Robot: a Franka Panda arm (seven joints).
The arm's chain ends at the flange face. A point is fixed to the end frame.
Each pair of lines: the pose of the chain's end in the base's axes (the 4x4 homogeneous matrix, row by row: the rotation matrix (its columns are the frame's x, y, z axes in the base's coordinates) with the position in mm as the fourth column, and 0 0 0 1 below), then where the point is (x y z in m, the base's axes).
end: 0.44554, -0.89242, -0.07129, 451.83; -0.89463, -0.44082, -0.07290, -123.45; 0.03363, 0.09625, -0.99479, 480.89; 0, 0, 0, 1
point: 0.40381 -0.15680 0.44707
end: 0.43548, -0.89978, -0.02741, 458.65; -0.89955, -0.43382, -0.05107, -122.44; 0.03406, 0.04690, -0.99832, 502.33; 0, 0, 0, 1
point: 0.41189 -0.15458 0.46569
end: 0.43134, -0.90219, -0.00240, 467.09; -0.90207, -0.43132, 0.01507, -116.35; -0.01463, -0.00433, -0.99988, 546.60; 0, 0, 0, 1
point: 0.42116 -0.14576 0.50676
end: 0.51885, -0.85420, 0.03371, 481.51; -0.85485, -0.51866, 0.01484, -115.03; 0.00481, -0.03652, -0.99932, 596.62; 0, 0, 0, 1
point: 0.44025 -0.14885 0.55520
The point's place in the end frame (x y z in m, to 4 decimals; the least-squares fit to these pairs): 0.0073 0.0543 0.0395
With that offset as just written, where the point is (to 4 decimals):
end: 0.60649, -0.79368, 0.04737, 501.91; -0.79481, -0.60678, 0.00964, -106.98; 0.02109, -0.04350, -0.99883, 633.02; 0, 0, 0, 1
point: 0.4651 -0.1453 0.5914
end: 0.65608, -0.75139, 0.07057, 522.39; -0.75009, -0.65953, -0.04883, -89.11; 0.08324, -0.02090, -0.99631, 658.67; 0, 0, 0, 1
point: 0.4892 -0.1323 0.6188
